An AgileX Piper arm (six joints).
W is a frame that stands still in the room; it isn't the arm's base.
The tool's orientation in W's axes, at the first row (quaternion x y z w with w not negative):
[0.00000 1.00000 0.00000 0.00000]
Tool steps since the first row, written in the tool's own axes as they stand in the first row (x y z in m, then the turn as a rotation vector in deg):
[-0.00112 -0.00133 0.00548 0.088 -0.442 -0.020]
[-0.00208 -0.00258 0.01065 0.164 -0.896 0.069]
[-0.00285 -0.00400 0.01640 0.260 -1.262 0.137]
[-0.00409 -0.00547 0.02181 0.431 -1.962 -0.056]
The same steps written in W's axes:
[0.00112 -0.00133 -0.00548 -0.088 -0.442 0.020]
[0.00208 -0.00258 -0.01065 -0.164 -0.896 -0.069]
[0.00285 -0.00400 -0.01640 -0.260 -1.262 -0.137]
[0.00409 -0.00547 -0.02181 -0.431 -1.962 0.056]

